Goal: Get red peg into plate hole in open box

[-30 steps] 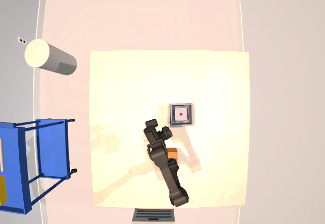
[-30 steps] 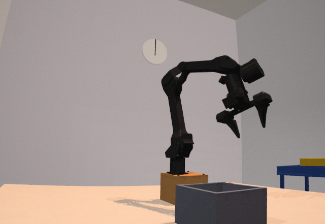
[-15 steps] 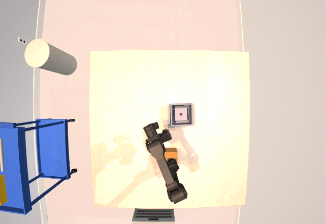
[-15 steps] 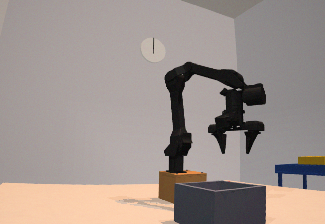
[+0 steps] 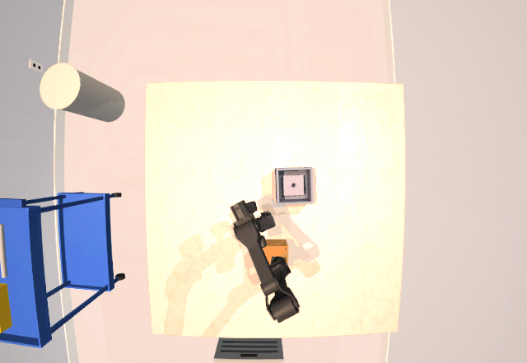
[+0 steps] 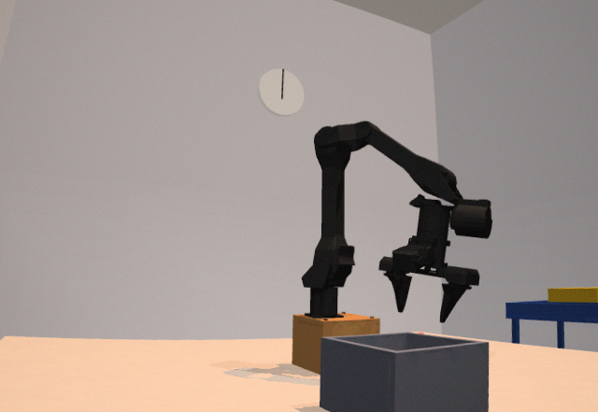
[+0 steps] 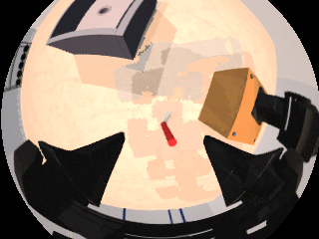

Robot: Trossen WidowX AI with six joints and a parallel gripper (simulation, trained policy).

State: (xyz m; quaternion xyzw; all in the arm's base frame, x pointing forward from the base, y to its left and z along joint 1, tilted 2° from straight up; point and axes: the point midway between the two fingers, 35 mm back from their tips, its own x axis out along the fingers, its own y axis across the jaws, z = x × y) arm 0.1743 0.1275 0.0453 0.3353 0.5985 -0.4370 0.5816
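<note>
Now: the red peg 30 mm behind my gripper tip, 20 mm to the left of it and 70 mm below it. Also, from my gripper tip: grey box (180 mm ahead, 150 mm to the right, 90 mm below); then pale plate (180 mm ahead, 150 mm to the right, 70 mm below).
</note>
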